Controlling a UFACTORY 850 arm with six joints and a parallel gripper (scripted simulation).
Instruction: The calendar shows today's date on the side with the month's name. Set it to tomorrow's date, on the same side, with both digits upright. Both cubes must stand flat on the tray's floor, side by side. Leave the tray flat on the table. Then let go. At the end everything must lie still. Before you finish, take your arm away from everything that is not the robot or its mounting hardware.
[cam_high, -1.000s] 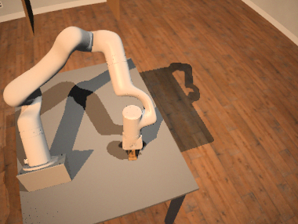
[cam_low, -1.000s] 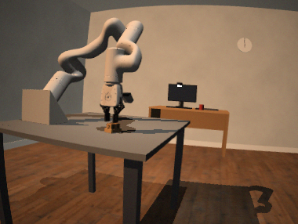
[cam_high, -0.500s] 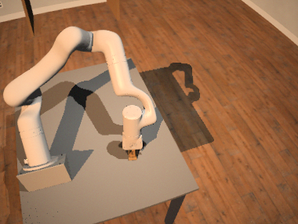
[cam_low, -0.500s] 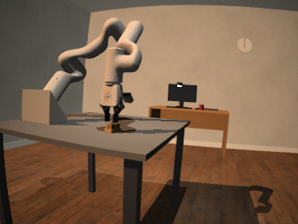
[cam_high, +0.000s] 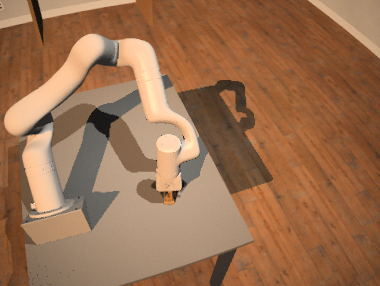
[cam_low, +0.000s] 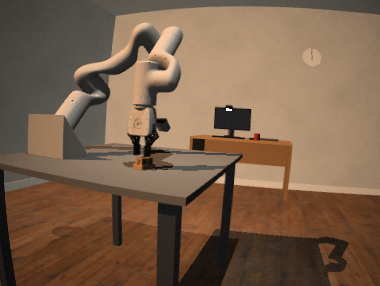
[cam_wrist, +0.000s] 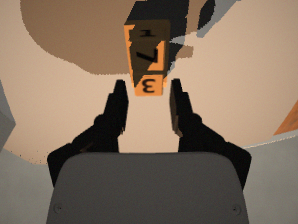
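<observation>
Now: the orange cube 40 mm below my hand. From my hand the other things lie so: calendar cube 10 mm ahead, 30 mm to the left, 40 mm below; orange tray 20 mm to the left, 60 mm below.
</observation>
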